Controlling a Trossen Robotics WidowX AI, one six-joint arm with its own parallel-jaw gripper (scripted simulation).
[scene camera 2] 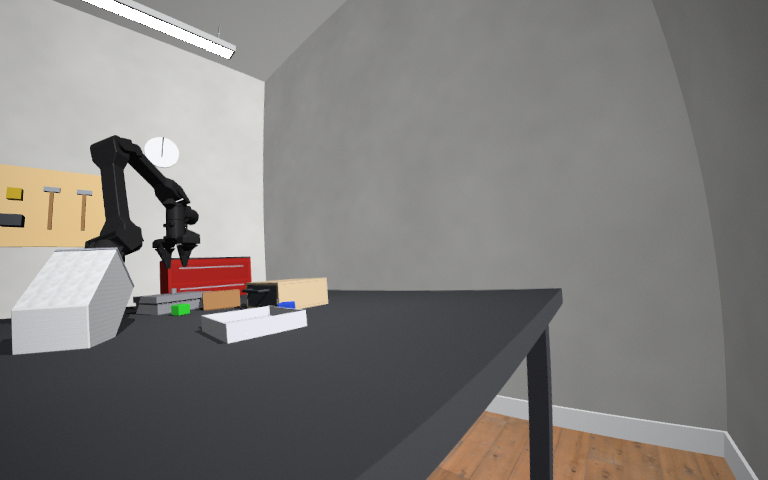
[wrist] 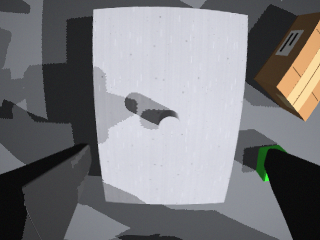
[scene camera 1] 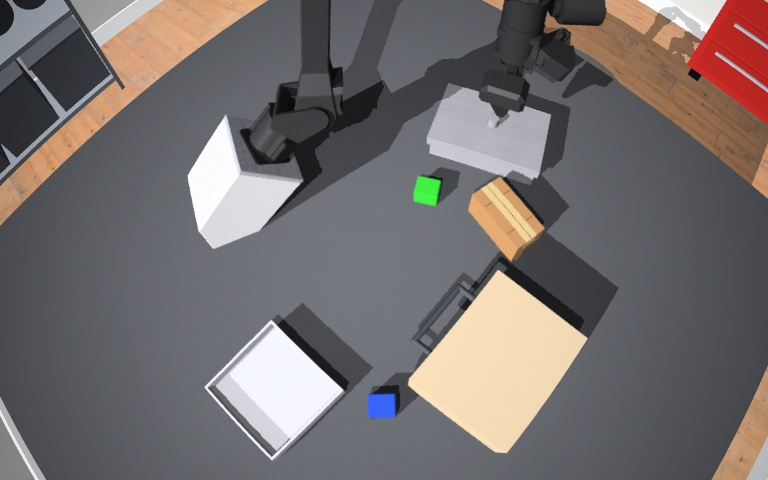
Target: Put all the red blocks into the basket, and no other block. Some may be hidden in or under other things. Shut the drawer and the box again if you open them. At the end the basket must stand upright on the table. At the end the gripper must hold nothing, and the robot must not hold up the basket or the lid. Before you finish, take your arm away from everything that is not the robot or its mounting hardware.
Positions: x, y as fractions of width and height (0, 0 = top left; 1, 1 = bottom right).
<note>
In view: the gripper (scene camera 2: 0.23, 0.56), a white basket (scene camera 1: 0.35, 0.81) and a brown cardboard box (scene camera 1: 0.66, 0.45).
The white basket also shows in scene camera 2 (scene camera 2: 0.29, 0.68). The gripper also shows in the wrist view (wrist: 0.57, 0.66). The wrist view does not show the white basket: it is out of frame.
</note>
